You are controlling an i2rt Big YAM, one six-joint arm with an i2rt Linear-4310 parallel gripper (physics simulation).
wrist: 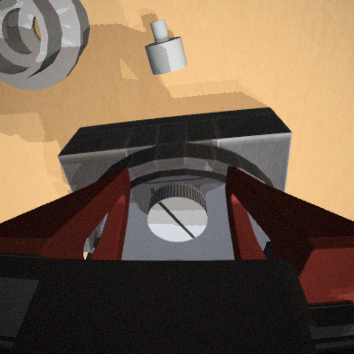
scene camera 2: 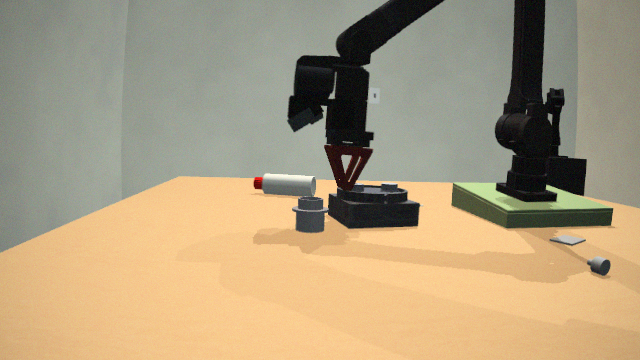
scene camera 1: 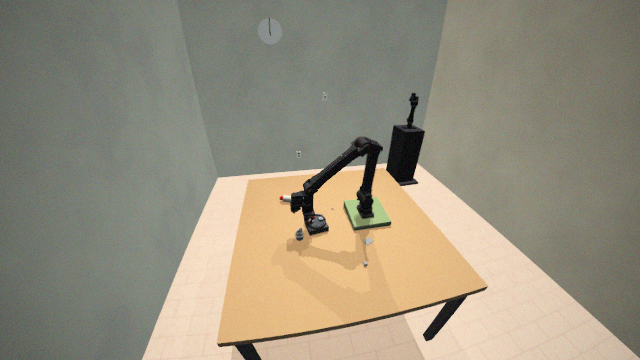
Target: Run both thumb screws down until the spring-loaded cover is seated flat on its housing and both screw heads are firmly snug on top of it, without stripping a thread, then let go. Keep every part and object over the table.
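Seen in the pictures: gripper, fingertip midpoint: (wrist: 177,176) (scene camera 2: 344,188) (scene camera 1: 308,221); arm's base, origin of the base link: (scene camera 2: 525,195) (scene camera 1: 365,211).
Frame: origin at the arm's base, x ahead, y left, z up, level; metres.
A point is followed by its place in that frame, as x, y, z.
Observation:
The dark square housing (scene camera 1: 318,230) @(0.342, 0.087, -0.016) (scene camera 2: 382,216) @(0.341, 0.087, -0.025) (wrist: 150,131) @(0.404, 0.043, -0.022) carries a round raised ring. Inside it the grey-blue cover (wrist: 137,245) @(0.343, 0.052, 0.009) shows partly in the wrist view. One thumb screw (scene camera 2: 358,186) @(0.373, 0.043, 0.019) (wrist: 177,220) @(0.375, 0.027, 0.022) has a slotted, knurled head and stands between my fingertips. The other thumb screw (scene camera 1: 321,218) @(0.309, 0.025, 0.023) (scene camera 2: 389,186) @(0.316, 0.035, 0.019) stands on the right part of the cover in scene camera 2. My gripper (scene camera 1: 311,219) @(0.395, 0.028, 0.012) (scene camera 2: 347,188) @(0.395, 0.028, 0.012) (wrist: 177,176) @(0.395, 0.028, 0.012) is open, pointing down, with a gap on both sides of the first head. Whether the cover is flat on the housing is hard to tell.
A grey flanged part (scene camera 1: 299,235) @(0.463, 0.119, -0.001) (scene camera 2: 310,217) @(0.463, 0.122, -0.020) (wrist: 47,45) @(0.455, 0.081, 0.005) stands close beside the housing. A small stemmed cylinder (wrist: 167,56) @(0.445, 0.033, -0.024) lies near it. A white bottle (scene camera 1: 286,198) @(0.508, -0.270, -0.002) (scene camera 2: 289,185) @(0.472, -0.249, -0.016) lies behind. A small knob (scene camera 1: 365,263) @(0.148, 0.374, -0.025) (scene camera 2: 599,266) @(0.156, 0.380, -0.032) and a thin plate (scene camera 1: 368,241) @(0.063, 0.220, -0.041) (scene camera 2: 568,240) @(0.069, 0.225, -0.041) lie to the right.

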